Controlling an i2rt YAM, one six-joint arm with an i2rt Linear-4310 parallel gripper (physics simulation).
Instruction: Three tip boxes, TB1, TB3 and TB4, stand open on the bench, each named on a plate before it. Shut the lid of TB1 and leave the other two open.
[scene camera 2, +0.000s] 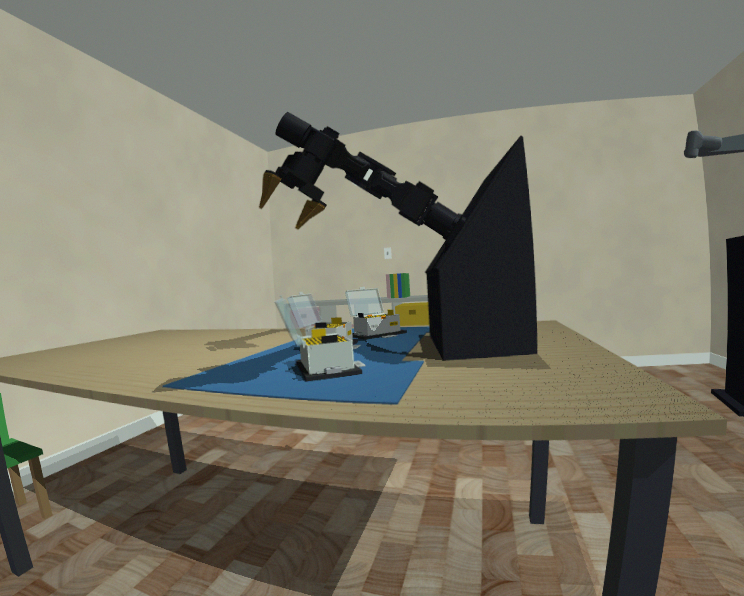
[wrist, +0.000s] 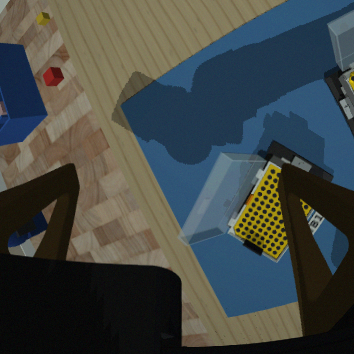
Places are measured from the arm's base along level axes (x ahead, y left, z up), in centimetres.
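Pixels of known places: gripper, fingertip midpoint: (scene camera 2: 278, 219) (wrist: 177, 174); arm's base at its link origin: (scene camera 2: 457, 229).
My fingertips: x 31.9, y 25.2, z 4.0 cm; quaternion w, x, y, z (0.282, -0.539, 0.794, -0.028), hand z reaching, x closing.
Ahead of a thing's pixels: the offset from my fingertips to its middle. "spot": to the spot under its first point. Level surfaces: height alone.
TB1 (scene camera 2: 327, 358) (wrist: 265, 215) is the white box with a yellow rack nearest scene camera 2. Its clear lid {spot: dx -10.5, dy +10.6, dz -21.1 cm} (scene camera 2: 286, 321) (wrist: 212, 200) stands open on the side away from its name plate {spot: dx -15.1, dy -4.5, dz -31.6 cm} (wrist: 316, 220), where part of the name reads. A middle box {spot: dx -1.3, dy -21.6, dz -27.3 cm} (scene camera 2: 346, 329) with its clear lid up partly shows at the wrist view's right edge; a far grey box {dx -0.9, dy -40.5, dz -28.5 cm} (scene camera 2: 374, 325) also has its lid up. Their names cannot be read. My gripper (scene camera 2: 279, 217) (wrist: 177, 174) is open and empty, high above the bench and apart from all boxes. Its right finger hides part of TB1 in the wrist view.
The boxes stand on a blue mat {dz -31.8 cm} (scene camera 2: 372, 386) (wrist: 255, 300) on the wooden bench {dz -32.1 cm} (scene camera 2: 527, 397) (wrist: 100, 60). The black arm stand (scene camera 2: 490, 291) rises to their right. A blue crate (wrist: 22, 82) and a red cube (wrist: 53, 76) show beyond the bench edge.
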